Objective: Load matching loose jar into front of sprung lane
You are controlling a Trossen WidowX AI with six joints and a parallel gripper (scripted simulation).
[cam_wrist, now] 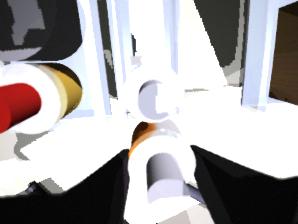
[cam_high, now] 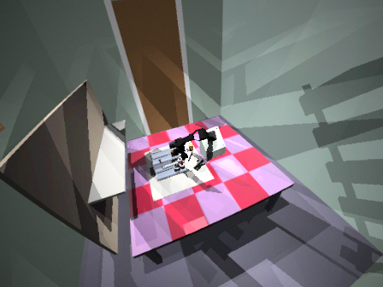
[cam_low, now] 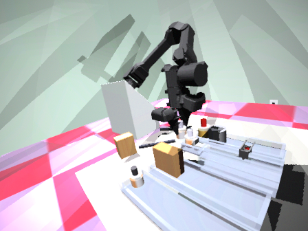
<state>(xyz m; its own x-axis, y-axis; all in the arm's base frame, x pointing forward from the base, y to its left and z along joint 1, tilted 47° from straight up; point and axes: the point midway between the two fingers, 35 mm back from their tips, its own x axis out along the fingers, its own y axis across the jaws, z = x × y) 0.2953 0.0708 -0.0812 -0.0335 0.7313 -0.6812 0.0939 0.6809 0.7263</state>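
Right now my gripper tip is 14 cm short of the pusher plate, 4 cm to the left of it and 1 cm above it.
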